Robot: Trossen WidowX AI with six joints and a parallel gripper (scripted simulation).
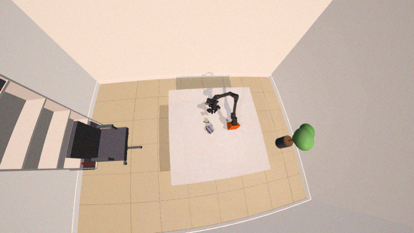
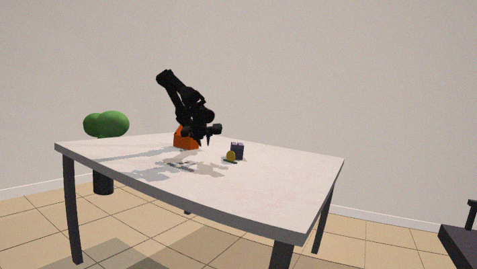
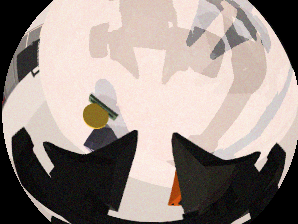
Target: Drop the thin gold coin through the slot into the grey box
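The coin is 11 cm ahead of my gripper tip, 8 cm to the left of it and 4 cm below it.
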